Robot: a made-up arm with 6 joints. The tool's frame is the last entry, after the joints.
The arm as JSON. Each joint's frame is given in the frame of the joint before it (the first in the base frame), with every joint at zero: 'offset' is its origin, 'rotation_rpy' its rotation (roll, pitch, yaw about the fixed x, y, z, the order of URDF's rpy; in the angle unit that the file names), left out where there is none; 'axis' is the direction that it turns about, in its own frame. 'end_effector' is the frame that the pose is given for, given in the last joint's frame.
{
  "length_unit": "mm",
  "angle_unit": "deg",
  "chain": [
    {
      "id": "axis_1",
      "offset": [
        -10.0,
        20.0,
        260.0
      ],
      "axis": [
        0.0,
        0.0,
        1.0
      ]
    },
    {
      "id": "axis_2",
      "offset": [
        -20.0,
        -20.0,
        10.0
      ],
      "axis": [
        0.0,
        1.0,
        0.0
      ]
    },
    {
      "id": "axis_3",
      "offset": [
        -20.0,
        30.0,
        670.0
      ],
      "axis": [
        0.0,
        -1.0,
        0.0
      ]
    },
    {
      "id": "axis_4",
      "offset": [
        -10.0,
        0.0,
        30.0
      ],
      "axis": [
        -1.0,
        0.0,
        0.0
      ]
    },
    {
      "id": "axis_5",
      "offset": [
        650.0,
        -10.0,
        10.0
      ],
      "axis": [
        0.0,
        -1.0,
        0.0
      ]
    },
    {
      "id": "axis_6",
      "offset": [
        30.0,
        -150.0,
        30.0
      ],
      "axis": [
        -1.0,
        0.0,
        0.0
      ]
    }
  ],
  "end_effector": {
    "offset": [
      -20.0,
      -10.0,
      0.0
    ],
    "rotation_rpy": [
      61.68,
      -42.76,
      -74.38
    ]
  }
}
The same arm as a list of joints. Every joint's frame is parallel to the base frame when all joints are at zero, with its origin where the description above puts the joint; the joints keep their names.
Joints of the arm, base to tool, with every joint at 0 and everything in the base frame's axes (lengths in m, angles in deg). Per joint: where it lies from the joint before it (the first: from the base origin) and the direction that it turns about. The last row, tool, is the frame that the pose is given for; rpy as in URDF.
axis_1: axis 0 0 1 offset -0.01 0.02 0.26
axis_2: axis 0 1 0 offset -0.02 -0.02 0.01
axis_3: axis 0 -1 0 offset -0.02 0.03 0.67
axis_4: axis -1 0 0 offset -0.01 0 0.03
axis_5: axis 0 -1 0 offset 0.65 -0.01 0.01
axis_6: axis -1 0 0 offset 0.03 -0.15 0.03
tool: offset -0.02 -0.01 0 rpy 61.68 -42.76 -74.38

